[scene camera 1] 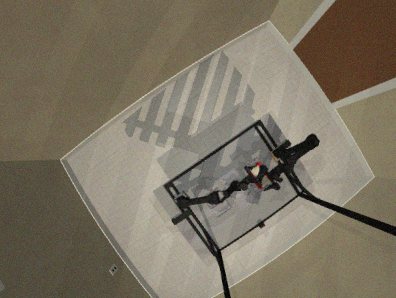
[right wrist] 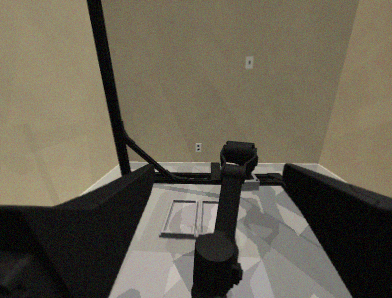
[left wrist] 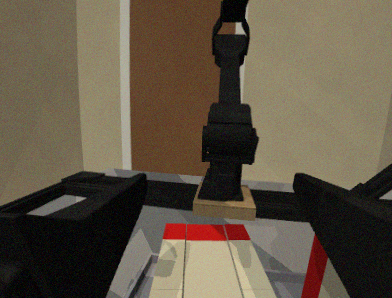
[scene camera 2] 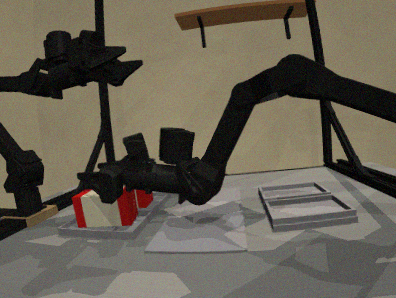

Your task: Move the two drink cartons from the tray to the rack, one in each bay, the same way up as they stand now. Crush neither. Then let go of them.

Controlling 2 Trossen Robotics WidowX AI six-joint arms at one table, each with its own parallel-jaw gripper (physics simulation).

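Frame: origin at the left arm's base, x ahead, y left, z up, level; metres.
Seen in the pictures: left gripper, between the fingertips: [left wrist: 219,180] [scene camera 2: 88,170]; right gripper, between the fingertips: [scene camera 1: 259,185] [right wrist: 217,169] [scene camera 2: 134,56]; left arm's base, origin of its link: [scene camera 1: 182,200]; right arm's base, origin of its link: [scene camera 1: 278,153] [left wrist: 223,192] [scene camera 2: 30,210].
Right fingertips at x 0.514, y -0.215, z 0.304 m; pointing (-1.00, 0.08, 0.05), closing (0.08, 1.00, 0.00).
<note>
Offsets run from my right fingertips to a thing's top centre. "*": to the spot under its first point. Level surfaces: height alone.
The nearer drink carton @[0.101 m ahead, 0.006 m left, 0.274 m down] [scene camera 2: 97,210] [left wrist: 212,267], cream with red ends, sits in the grey tray @[* 0.098 m ahead, 0.077 m left, 0.338 m down] [scene camera 2: 95,233]. The other carton @[0.092 m ahead, 0.104 m right, 0.274 m down] [scene camera 2: 144,199] [left wrist: 314,265] sits behind it in scene camera 2; a red strip of it shows beside the right-hand finger in the left wrist view. My left gripper [scene camera 2: 95,184] is open and low over the nearer carton, which shows between its spread fingers without being gripped. My right gripper [scene camera 2: 133,56] is open and empty, high above the tray side. The grey two-bay rack @[0.316 m back, 0.004 m right, 0.328 m down] [scene camera 2: 315,222] [right wrist: 178,235] holds no carton.
A thin pale board @[0.344 m down] [scene camera 2: 195,246] lies between tray and rack. The left arm [scene camera 2: 227,130] arches over the table between them. Black frame posts [scene camera 2: 103,125] [scene camera 2: 326,135] stand behind. The right arm's wooden base block [left wrist: 225,210] is beyond the tray. A wall shelf [scene camera 2: 240,15] hangs above.
</note>
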